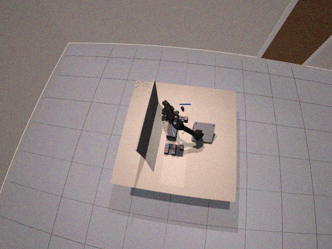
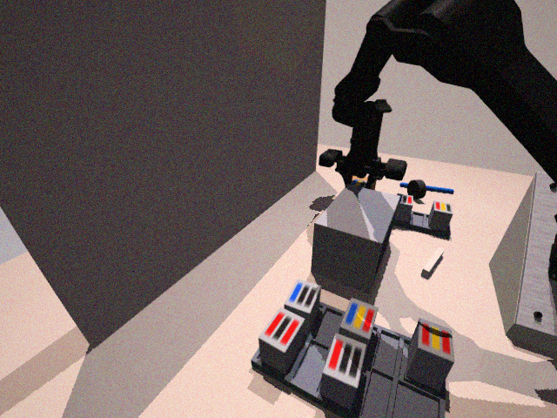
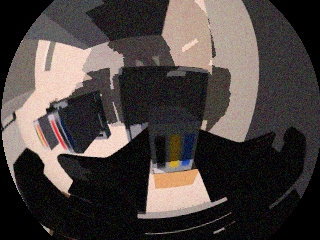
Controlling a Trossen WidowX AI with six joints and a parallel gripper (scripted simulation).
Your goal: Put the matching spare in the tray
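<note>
Right now my gripper tip is 2 cm below the grey spare block. Round my gripper tip: grey wall panel 20 cm above, 19 cm ahead, 18 cm to the left.
</note>
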